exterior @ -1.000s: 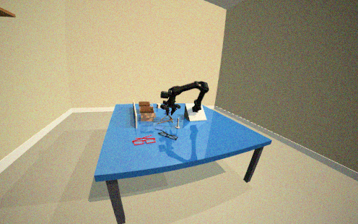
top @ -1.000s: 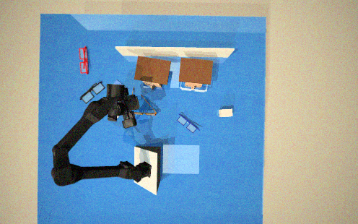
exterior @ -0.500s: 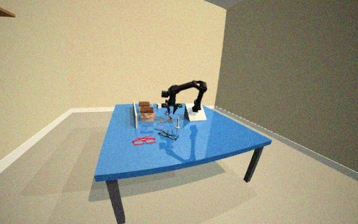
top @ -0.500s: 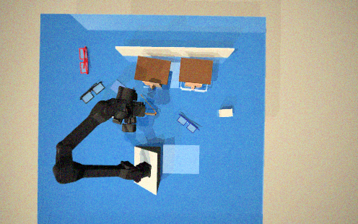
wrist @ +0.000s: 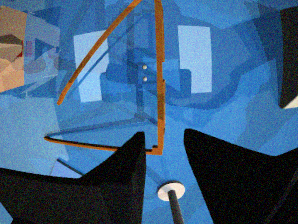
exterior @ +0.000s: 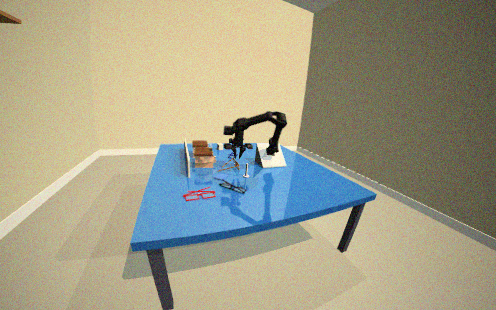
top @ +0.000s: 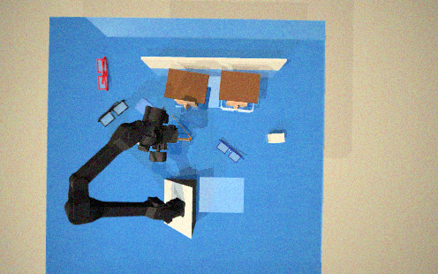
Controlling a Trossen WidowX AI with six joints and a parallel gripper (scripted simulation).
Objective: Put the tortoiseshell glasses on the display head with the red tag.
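The disc lies 130 mm to the left of my gripper tip, 50 mm below it and 30 mm behind it. Also, from my gripper tip: white block: 490 mm to the right, 50 mm below, 50 mm ahead; light blue square: 130 mm to the left, 120 mm ahead, 70 mm below; white backboard: 340 mm ahead, 170 mm to the right, 20 mm below.
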